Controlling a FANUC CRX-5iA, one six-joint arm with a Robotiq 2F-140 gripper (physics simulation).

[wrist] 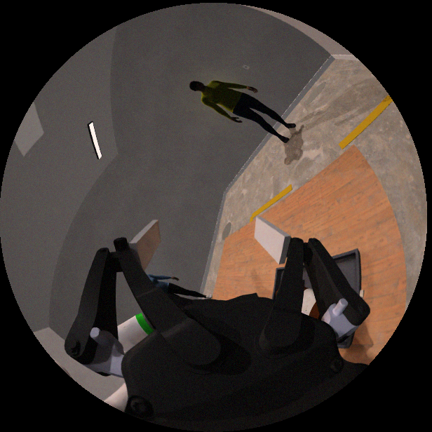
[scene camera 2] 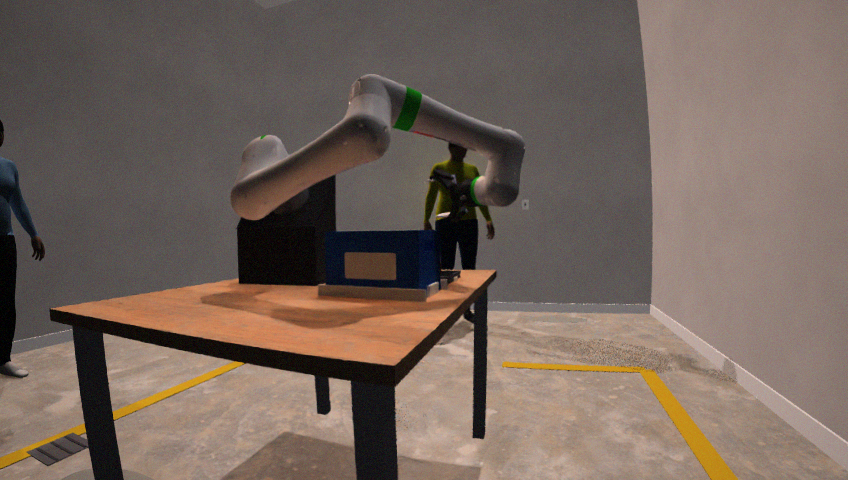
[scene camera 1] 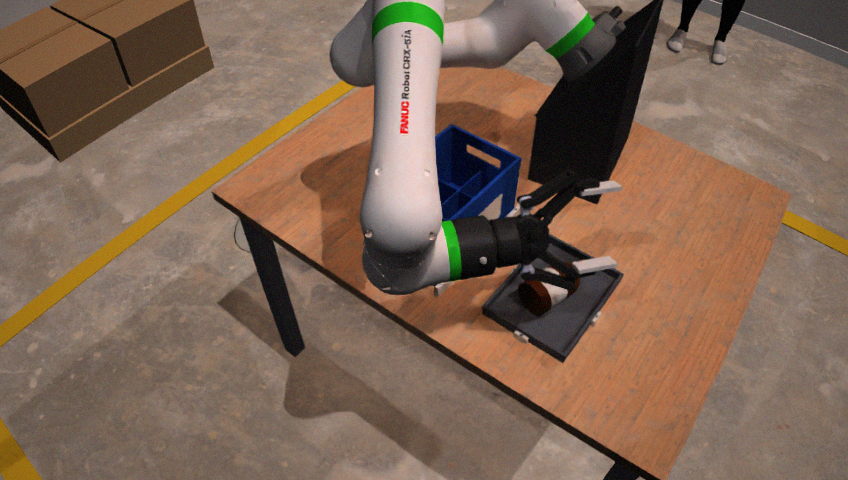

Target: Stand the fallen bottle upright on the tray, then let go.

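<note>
The brown bottle with a white label lies on its side on the dark grey tray. In scene camera 1 a gripper finger hides part of it, and in the wrist view the gripper's linkage covers most of it. The tray's edge also shows behind the blue crate in scene camera 2, where the bottle does not show. My gripper is wide open and empty. It points roughly sideways above the table, its fingers well apart and clear of the bottle.
A blue divided crate stands on the wooden table close to the tray. A tall black block stands behind it in scene camera 1. Cardboard boxes stand on the floor. A person in yellow stands beyond the table.
</note>
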